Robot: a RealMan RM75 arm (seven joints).
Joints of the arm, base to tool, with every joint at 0 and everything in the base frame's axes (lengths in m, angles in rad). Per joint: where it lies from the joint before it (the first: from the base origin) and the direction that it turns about. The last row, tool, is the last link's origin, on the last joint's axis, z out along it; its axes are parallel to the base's.
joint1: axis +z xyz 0 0 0.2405
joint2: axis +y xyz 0 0 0
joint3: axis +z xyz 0 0 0.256
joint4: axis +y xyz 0 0 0
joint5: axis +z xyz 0 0 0.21
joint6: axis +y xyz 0 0 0
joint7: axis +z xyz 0 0 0.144
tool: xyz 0 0 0
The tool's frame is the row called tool.
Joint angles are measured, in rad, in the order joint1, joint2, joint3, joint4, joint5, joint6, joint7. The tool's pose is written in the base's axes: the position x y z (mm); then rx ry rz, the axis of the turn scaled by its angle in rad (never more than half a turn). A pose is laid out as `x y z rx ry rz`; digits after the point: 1 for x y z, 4 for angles.
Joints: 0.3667, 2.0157, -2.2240, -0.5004, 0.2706, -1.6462, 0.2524
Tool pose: 196.2 284.9 -7.8 -1.8191 -0.0474 1.4734
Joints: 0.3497, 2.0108, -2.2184, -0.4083, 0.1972, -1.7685, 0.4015
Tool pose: 213.2 264.6 -4.9 -1.9075 0.0269 1.5767
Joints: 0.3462, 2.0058, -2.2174, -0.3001, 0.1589, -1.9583, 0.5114
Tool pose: 226.8 241.1 7.8 -1.9457 0.0430 1.7133
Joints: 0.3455, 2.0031, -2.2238, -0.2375, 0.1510, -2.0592, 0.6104
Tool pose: 234.6 228.2 15.5 -1.9781 0.1010 1.8080
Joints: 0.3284, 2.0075, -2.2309, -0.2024, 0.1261, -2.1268, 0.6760
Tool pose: 240.1 213.5 17.0 -2.0116 0.1595 1.8769
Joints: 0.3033, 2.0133, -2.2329, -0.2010, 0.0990, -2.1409, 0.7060
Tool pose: 243.1 203.3 13.9 -2.0320 0.2121 1.9023
